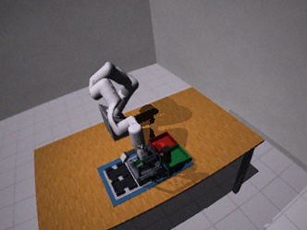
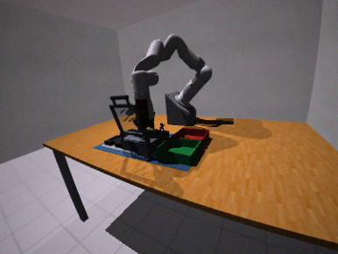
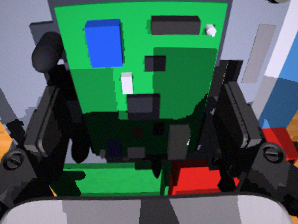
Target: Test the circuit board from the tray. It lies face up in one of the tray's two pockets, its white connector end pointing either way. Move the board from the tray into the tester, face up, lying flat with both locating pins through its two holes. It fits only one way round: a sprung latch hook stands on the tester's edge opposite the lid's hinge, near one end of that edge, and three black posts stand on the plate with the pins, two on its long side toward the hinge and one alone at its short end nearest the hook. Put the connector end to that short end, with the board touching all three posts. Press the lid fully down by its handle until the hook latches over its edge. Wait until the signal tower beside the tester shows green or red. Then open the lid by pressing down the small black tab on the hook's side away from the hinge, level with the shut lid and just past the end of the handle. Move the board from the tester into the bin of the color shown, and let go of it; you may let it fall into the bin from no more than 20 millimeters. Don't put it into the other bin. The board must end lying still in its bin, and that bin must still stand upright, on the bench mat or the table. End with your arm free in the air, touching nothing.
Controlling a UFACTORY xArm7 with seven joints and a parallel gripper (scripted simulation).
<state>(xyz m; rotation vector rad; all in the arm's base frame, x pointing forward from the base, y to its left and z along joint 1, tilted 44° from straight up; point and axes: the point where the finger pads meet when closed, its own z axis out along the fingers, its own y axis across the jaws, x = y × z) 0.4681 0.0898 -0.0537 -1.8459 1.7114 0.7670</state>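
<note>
Now: hand 1 cm above the green circuit board. From my hand the other things lie so: grey tester plate (1 cm to the left, 1 cm below); then tester lid (12 cm ahead, 1 cm to the left, 10 cm above); then green bin (3 cm ahead, 20 cm to the left, 7 cm below).
</note>
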